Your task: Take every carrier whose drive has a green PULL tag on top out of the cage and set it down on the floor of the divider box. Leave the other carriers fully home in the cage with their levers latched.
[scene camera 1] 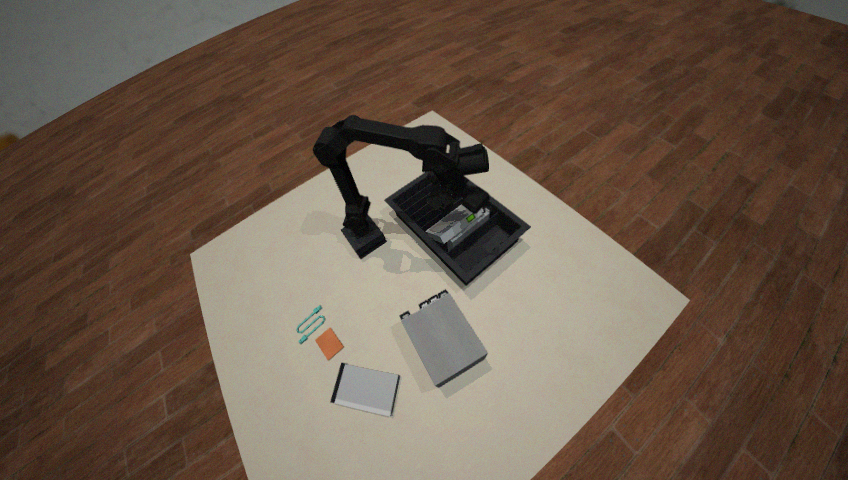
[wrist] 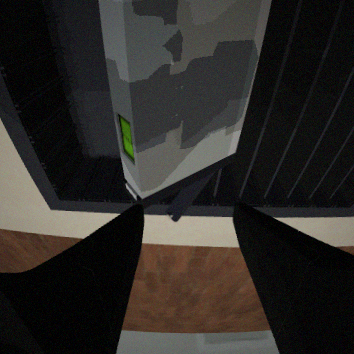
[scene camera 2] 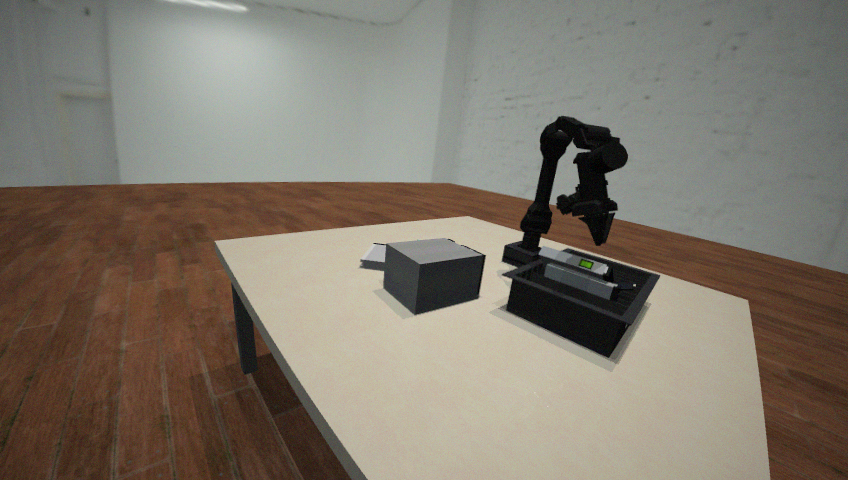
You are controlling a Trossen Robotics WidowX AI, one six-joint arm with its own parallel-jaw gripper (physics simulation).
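Pixels of known places: gripper, fingertip midpoint: [scene camera 1: 465, 199] [wrist: 188, 211] [scene camera 2: 601, 244]; arm's base, link origin: [scene camera 1: 360, 228] [scene camera 2: 529, 247].
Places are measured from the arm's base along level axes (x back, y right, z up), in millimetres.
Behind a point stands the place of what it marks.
A silver carrier [scene camera 1: 449, 224] @[x -221, y -222, z 70 mm] [scene camera 2: 558, 256] @[x -254, y -218, z 75 mm] [wrist: 190, 100] @[x -209, y -260, z 64 mm] with a green tag [scene camera 1: 470, 217] @[x -245, y -284, z 78 mm] [scene camera 2: 586, 263] @[x -245, y -283, z 78 mm] [wrist: 126, 138] @[x -247, y -284, z 76 mm] lies tilted in the black divider box [scene camera 1: 498, 254] @[x -375, y -285, z 31 mm] [scene camera 2: 562, 315] @[x -357, y -301, z -14 mm] [wrist: 30, 155] @[x -359, y -342, z 32 mm]. Its broad face is turned partly up. A second silver carrier [scene camera 1: 470, 230] @[x -261, y -272, z 36 mm] [scene camera 2: 578, 281] @[x -260, y -281, z 36 mm] lies against it, lower in the box. A dark lever bar [wrist: 191, 196] @[x -192, y -363, z 48 mm] sticks out past the carrier's end. My gripper [scene camera 2: 599, 241] @[x -208, y -293, z 123 mm] [wrist: 188, 211] @[x -208, y -293, z 123 mm] is open and empty, above the carriers' far end. The grey cage [scene camera 1: 443, 339] @[x -480, y -7, z 59 mm] [scene camera 2: 449, 276] @[x -485, y -83, z 18 mm] stands apart; several levers show at its front in scene camera 1.
The table [scene camera 1: 571, 333] @[x -665, y -317, z -60 mm] [scene camera 2: 476, 380] @[x -614, y -290, z -60 mm] also bears a teal cable [scene camera 1: 310, 324] @[x -177, y 304, z -56 mm], an orange square [scene camera 1: 329, 343] @[x -268, y 275, z -55 mm] and a flat silver panel [scene camera 1: 365, 389] @[x -449, y 237, z -34 mm] [scene camera 2: 373, 255] @[x -490, y 227, z -34 mm] beside the cage. Narrow slots with thin dividers [wrist: 280, 120] fill one side of the box. Its raised rim surrounds the carriers.
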